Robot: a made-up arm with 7 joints.
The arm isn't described. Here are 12 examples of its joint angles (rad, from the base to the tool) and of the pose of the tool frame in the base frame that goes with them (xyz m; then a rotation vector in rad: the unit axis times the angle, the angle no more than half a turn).
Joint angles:
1: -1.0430 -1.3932 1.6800 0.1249 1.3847 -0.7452 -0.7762
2: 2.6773 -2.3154 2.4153 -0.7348 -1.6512 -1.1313 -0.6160
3: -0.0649 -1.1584 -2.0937 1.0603 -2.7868 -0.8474 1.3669
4: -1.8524 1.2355 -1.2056 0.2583 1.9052 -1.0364 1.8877
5: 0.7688 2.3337 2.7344 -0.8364 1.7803 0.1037 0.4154
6: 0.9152 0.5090 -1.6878 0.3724 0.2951 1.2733 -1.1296
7: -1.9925 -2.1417 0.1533 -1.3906 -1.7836 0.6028 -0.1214
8: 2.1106 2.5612 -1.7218 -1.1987 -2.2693 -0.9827 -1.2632
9: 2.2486 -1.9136 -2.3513 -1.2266 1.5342 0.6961 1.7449
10: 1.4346 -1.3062 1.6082 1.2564 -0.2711 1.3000 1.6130
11: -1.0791 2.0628 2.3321 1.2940 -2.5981 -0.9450 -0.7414
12: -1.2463 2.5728 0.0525 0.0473 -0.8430 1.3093 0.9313
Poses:
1: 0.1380 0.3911 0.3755 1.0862 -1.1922 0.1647
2: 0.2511 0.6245 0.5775 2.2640 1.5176 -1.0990
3: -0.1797 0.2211 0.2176 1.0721 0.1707 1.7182
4: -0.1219 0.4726 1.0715 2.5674 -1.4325 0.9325
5: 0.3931 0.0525 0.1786 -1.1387 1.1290 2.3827
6: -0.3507 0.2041 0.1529 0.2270 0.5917 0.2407
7: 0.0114 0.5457 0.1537 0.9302 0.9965 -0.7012
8: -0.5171 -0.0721 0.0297 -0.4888 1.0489 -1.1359
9: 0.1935 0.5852 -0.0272 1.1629 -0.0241 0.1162
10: -0.1392 -0.5002 0.8188 -0.4772 2.4871 1.0624
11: 0.5476 0.1076 0.7765 1.9973 -1.0615 -0.4897
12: 0.2489 0.4934 0.1240 0.7428 0.2360 -1.7795
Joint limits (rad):
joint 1: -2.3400..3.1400
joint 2: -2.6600..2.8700
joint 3: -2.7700..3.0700
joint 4: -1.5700..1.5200
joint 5: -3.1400..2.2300
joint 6: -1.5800..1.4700
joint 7: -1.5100..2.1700
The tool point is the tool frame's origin. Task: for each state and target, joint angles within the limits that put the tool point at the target. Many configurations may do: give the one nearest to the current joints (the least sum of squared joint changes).
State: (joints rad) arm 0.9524 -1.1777 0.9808 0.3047 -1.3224 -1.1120 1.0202
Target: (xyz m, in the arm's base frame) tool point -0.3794 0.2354 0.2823
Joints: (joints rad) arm 0.9043 -1.5736 1.3246 -0.2199 -1.0594 -1.2643 1.5315
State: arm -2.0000 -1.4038 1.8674 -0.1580 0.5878 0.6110 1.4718
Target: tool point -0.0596 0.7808 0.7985
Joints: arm -2.3279 -1.2414 1.4215 -0.0108 0.4872 0.6489 1.7717
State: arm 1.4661 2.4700 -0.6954 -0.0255 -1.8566 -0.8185 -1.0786
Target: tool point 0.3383 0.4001 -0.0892
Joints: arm 0.7858 2.8700 -0.7921 0.0036 -1.8686 -0.6921 -1.4459
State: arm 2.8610 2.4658 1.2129 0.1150 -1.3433 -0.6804 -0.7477
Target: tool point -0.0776 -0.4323 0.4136
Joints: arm 2.9872 2.2849 1.1649 0.2120 -0.9243 -0.9650 -0.8477
